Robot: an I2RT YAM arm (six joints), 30 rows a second.
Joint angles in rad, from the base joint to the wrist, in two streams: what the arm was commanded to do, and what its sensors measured. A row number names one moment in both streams.
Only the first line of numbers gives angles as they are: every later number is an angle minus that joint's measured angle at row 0.
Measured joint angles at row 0:
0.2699, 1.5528, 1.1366, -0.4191, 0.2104, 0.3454
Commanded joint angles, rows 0 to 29:
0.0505, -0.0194, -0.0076, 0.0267, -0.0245, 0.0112
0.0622, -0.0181, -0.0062, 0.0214, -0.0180, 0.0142
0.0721, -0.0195, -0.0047, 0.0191, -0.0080, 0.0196
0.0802, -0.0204, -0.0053, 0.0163, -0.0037, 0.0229
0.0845, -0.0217, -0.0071, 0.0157, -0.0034, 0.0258
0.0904, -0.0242, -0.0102, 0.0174, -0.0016, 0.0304
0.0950, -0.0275, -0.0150, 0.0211, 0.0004, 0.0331
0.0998, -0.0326, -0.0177, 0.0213, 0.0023, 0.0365
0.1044, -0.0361, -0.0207, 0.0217, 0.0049, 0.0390
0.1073, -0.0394, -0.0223, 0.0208, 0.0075, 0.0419
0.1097, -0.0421, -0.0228, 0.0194, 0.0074, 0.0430
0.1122, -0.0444, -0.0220, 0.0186, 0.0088, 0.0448
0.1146, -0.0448, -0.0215, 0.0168, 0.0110, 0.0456
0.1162, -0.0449, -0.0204, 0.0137, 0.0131, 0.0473
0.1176, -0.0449, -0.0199, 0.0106, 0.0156, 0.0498
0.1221, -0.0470, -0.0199, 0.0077, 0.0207, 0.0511
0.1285, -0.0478, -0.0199, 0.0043, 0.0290, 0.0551
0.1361, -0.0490, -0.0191, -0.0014, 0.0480, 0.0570
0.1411, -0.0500, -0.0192, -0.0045, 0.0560, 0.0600
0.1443, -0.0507, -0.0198, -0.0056, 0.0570, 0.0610
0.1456, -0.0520, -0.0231, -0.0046, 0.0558, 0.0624
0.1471, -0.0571, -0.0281, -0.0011, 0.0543, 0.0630
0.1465, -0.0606, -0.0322, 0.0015, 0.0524, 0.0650
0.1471, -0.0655, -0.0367, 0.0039, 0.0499, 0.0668
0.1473, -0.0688, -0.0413, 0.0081, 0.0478, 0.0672
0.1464, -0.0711, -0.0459, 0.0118, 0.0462, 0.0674
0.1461, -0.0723, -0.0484, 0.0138, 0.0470, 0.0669
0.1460, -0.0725, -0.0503, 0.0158, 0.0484, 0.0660
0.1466, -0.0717, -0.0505, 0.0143, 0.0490, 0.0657
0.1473, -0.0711, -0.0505, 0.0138, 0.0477, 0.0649
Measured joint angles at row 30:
0.1278, -0.0362, -0.0385, -0.0152, 0.0942, 0.0706
